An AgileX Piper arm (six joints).
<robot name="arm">
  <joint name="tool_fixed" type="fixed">
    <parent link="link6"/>
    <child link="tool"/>
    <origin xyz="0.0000 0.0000 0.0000"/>
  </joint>
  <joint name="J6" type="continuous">
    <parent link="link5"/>
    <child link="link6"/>
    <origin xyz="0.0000 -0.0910 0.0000" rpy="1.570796 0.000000 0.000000"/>
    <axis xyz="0 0 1"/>
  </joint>
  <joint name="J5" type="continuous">
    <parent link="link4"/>
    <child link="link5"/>
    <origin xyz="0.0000 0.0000 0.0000" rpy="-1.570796 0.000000 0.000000"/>
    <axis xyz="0 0 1"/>
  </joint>
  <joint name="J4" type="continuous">
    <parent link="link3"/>
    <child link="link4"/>
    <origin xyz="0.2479 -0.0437 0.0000" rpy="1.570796 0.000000 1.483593"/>
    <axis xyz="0 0 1"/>
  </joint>
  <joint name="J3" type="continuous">
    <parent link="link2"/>
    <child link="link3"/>
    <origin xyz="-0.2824 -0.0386 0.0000"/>
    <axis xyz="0 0 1"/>
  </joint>
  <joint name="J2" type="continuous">
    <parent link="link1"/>
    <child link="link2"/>
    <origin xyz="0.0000 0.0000 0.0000" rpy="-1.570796 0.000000 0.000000"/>
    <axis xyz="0 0 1"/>
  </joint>
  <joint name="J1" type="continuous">
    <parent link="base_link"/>
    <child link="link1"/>
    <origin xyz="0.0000 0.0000 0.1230"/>
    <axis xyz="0 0 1"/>
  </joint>
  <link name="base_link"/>
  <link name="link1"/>
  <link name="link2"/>
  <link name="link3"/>
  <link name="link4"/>
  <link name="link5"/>
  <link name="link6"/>
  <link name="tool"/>
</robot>
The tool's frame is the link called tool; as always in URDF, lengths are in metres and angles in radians. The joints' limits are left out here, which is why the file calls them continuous.
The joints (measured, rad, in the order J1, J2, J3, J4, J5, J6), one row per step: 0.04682, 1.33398, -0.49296, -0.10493, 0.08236, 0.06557; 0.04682, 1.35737, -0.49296, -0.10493, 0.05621, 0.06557; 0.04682, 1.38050, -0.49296, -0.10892, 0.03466, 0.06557; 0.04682, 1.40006, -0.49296, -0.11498, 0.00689, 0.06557; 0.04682, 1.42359, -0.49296, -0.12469, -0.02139, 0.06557; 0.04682, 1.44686, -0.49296, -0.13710, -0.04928, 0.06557; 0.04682, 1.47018, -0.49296, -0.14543, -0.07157, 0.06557; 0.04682, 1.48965, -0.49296, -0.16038, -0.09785, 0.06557; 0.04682, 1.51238, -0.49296, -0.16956, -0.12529, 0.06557; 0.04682, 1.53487, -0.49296, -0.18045, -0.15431, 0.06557; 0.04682, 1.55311, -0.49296, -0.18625, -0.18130, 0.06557; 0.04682, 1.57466, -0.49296, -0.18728, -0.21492, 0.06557; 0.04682, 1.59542, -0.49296, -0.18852, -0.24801, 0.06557
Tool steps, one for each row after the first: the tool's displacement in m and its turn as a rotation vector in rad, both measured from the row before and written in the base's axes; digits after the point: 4 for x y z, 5 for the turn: 0.0031, 0.0004, -0.0038, 0.00202, -0.00252, 0.00197; 0.0027, 0.0003, -0.0041, -0.00126, 0.00165, 0.00445; 0.0028, 0.0004, -0.0029, -0.00155, -0.00812, 0.00653; 0.0030, 0.0005, -0.0039, -0.00382, -0.00473, 0.00945; 0.0028, 0.0005, -0.0039, -0.00518, -0.00463, 0.01175; 0.0024, 0.0004, -0.0044, -0.00296, 0.00111, 0.00841; 0.0024, 0.0006, -0.0032, -0.00585, -0.00679, 0.01420; 0.0025, 0.0006, -0.0040, -0.00176, -0.00443, 0.01003; 0.0025, 0.0007, -0.0039, -0.00201, -0.00619, 0.01178; 0.0021, 0.0006, -0.0030, 0.00112, -0.00825, 0.00757; 0.0026, 0.0007, -0.0034, 0.00516, -0.01126, 0.00432; 0.0024, 0.0007, -0.0033, 0.00510, -0.01152, 0.00436
